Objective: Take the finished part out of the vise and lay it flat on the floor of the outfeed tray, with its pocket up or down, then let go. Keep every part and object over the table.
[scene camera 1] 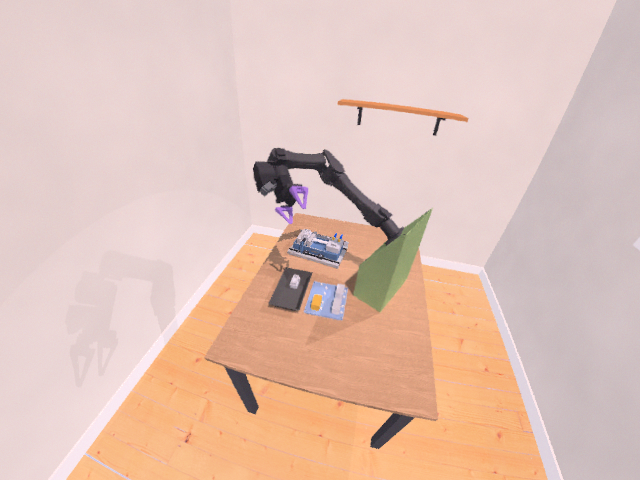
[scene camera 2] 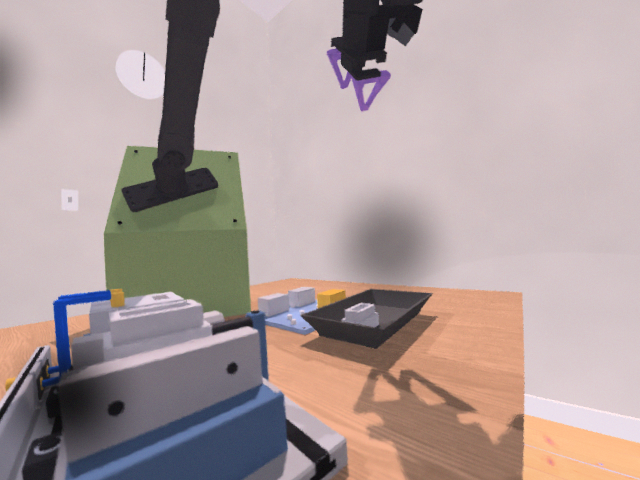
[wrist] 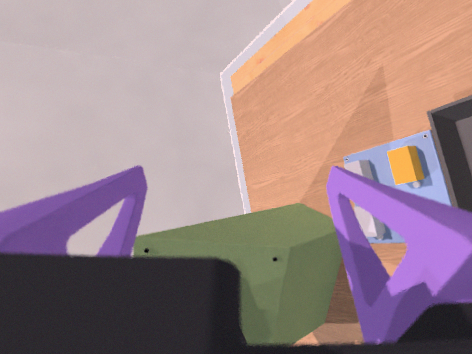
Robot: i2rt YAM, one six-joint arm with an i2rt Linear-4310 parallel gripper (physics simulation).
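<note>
A light grey part with an opening in its top lies inside the black outfeed tray, toward the tray's vise end. The blue and grey vise stands at the far end of the table in scene camera 1. Light grey blocks show on top of it; I cannot tell whether a part is between its jaws. My gripper, with purple fingers, is open and empty. It hangs high, well above the tray and the vise, touching neither. The part does not show in the wrist view.
A blue plate beside the tray carries an orange block and grey blocks. The green pedestal bears the arm. A blue pipe rises beside the vise.
</note>
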